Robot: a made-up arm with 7 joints.
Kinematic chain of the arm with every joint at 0, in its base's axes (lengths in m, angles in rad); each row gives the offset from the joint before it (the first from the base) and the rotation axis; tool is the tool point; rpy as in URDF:
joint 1: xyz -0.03 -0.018 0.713 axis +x
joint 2: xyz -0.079 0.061 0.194 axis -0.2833 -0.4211 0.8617
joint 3: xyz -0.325 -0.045 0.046 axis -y
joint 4: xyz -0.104 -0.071 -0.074 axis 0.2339 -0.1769 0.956
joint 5: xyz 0.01 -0.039 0 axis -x
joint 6: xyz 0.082 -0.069 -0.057 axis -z
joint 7: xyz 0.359 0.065 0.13 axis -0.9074 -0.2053 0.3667
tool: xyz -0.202 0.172 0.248 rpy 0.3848 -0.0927 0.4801
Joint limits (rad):
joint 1: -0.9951..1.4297
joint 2: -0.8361..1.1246
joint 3: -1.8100..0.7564
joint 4: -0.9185..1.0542
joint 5: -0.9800..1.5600
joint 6: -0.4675..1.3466
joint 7: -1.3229..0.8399
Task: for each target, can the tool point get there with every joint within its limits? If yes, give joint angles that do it. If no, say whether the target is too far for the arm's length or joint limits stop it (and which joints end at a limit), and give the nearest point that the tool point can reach.
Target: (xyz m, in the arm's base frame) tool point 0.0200 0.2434 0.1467
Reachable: no: joint limits stop it (at a limit: joint 1, joint 2, joint 4, joint 5, joint 7) | nearest point -0.0232 0.1061 0.2196 | short by 0.161 m
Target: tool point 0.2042 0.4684 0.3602
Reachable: no: joint limits stop it (at a limit: joint 1, joint 2, joint 3, joint 5) | nearest point -0.0025 0.4541 0.5304 | short by 0.268 m
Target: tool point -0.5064 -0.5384 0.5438
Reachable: yes | joints 1.0574 -0.6472 -0.7560 -0.4097 -0.4465 0.8130 -0.9003
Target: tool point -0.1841 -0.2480 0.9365
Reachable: yes | joints 0.7825 -0.2629 -0.2743 0.3843 -0.6443 0.6757 0.6450
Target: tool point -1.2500 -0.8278 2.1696
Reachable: no: too far | nearest point -0.8057 -0.3972 1.3951 | short by 0.991 m
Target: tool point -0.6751 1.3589 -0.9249
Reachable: no: too far | nearest point -0.3458 0.6371 0.3472 | short by 1.499 m
